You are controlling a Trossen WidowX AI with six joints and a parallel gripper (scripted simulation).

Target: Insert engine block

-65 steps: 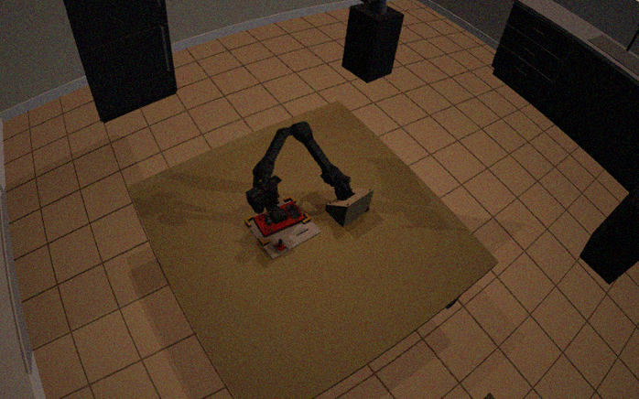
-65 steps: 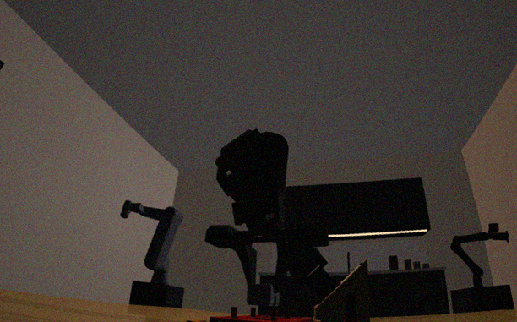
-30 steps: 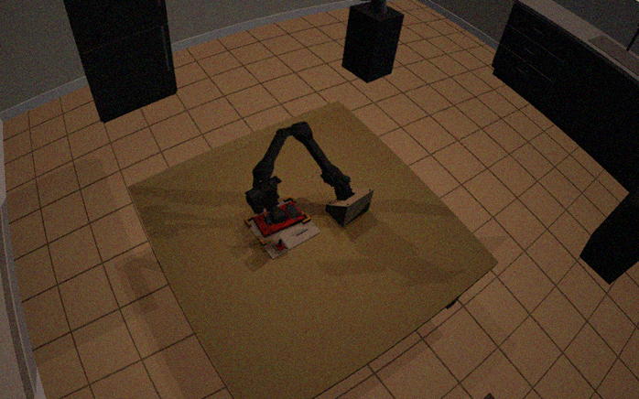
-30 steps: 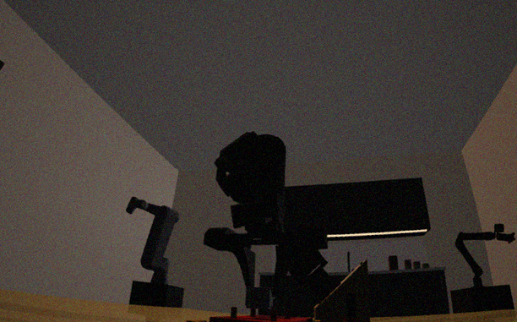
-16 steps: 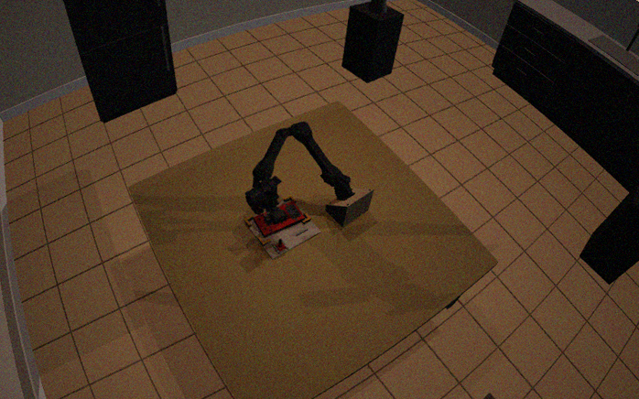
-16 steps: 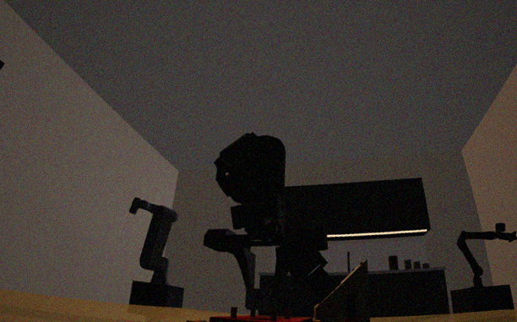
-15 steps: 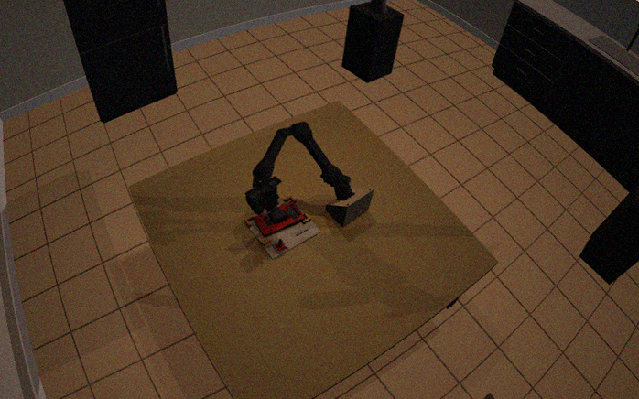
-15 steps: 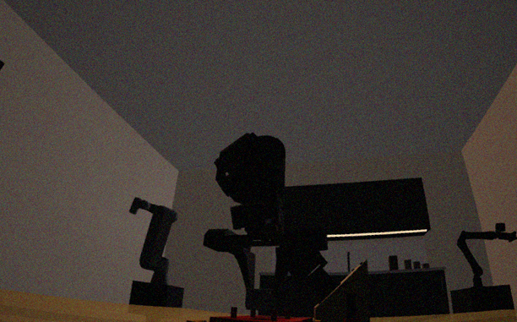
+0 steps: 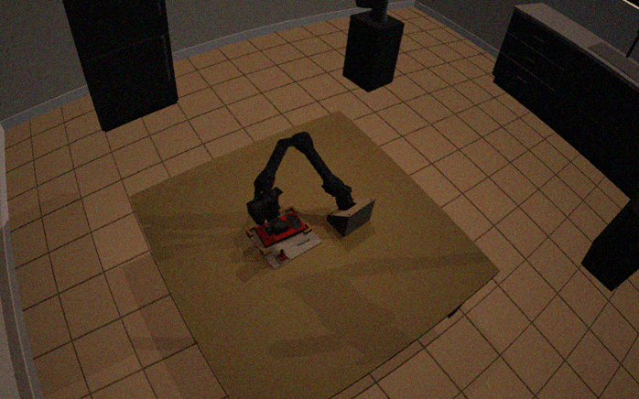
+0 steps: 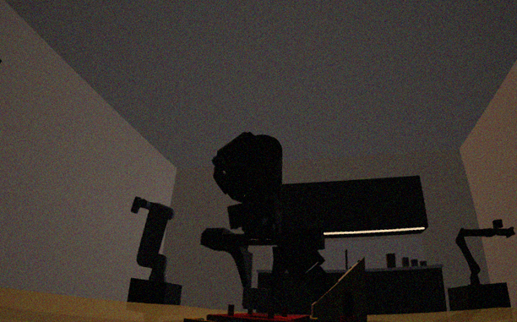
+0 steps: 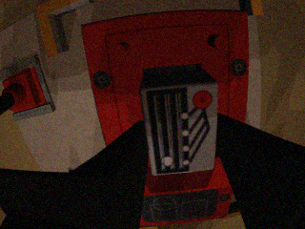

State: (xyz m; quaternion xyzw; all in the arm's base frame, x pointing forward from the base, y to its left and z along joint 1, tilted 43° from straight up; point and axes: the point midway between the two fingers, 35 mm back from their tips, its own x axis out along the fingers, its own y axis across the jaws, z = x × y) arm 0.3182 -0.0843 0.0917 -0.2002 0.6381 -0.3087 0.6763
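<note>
My gripper tip is 10 mm above the engine block. Round my gripper tip: grey baseplate: 20 mm behind, 30 mm to the left, 40 mm below.
</note>
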